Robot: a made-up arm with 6 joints.
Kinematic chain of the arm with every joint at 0, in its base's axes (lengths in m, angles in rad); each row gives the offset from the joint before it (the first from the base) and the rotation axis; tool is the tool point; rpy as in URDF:
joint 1: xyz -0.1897 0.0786 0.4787 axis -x
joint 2: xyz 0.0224 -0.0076 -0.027 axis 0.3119 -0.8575 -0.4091
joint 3: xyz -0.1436 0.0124 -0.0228 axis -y
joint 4: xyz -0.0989 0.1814 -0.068 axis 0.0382 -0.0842 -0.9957
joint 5: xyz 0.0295 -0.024 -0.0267 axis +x
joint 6: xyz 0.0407 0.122 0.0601 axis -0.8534 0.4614 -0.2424
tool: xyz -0.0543 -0.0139 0.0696 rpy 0 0 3.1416
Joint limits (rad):
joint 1: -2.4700..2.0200
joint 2: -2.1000..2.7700
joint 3: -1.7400..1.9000
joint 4: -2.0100..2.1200
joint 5: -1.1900..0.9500
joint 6: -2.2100..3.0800
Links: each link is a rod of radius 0.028 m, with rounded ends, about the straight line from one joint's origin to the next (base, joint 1, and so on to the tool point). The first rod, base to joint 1, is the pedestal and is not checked.
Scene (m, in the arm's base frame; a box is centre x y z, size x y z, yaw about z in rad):
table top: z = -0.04
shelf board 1: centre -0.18 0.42 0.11 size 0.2 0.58 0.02 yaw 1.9
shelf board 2: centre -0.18 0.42 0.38 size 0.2 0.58 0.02 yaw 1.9
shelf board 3: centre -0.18 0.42 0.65 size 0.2 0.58 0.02 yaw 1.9
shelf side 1: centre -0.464 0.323 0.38 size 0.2 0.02 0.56 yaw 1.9
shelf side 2: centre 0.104 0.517 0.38 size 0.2 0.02 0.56 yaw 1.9
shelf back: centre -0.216 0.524 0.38 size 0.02 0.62 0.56 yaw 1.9
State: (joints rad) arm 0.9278 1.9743 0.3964 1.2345 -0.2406 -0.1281
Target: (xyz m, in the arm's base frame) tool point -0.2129 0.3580 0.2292
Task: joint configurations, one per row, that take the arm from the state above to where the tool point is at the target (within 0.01 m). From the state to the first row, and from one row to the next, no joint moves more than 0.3 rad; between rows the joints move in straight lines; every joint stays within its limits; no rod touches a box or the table.
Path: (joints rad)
1: 0.7788 1.8439 0.3409 1.3436 0.0372 -0.0898
2: 0.6297 1.7135 0.2854 1.4526 0.3150 -0.0515
3: 0.4807 1.5831 0.2298 1.5617 0.5929 -0.0132
4: 0.3317 1.4527 0.1743 1.6707 0.8707 0.0251

